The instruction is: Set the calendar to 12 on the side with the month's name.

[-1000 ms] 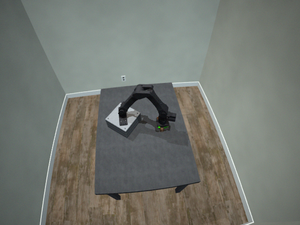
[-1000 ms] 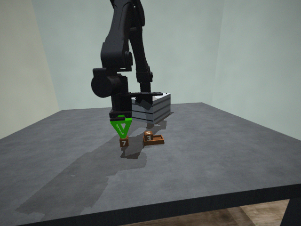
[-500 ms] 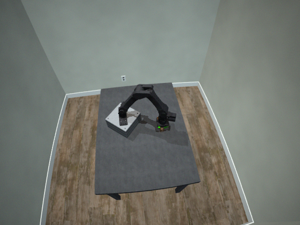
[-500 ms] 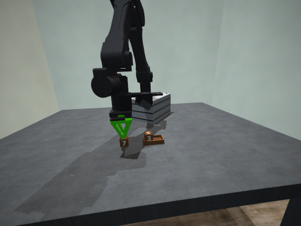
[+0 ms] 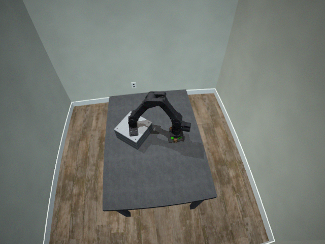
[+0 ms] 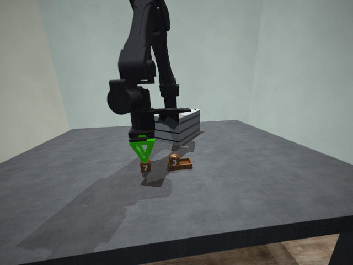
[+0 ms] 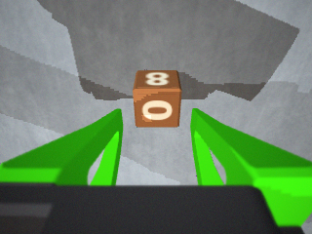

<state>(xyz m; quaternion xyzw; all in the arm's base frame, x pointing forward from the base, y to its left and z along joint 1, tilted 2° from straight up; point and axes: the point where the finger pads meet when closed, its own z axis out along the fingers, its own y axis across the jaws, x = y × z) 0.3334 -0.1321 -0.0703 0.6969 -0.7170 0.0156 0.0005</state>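
My hand is 11 cm to the right of the brown tray and 4 cm above it.
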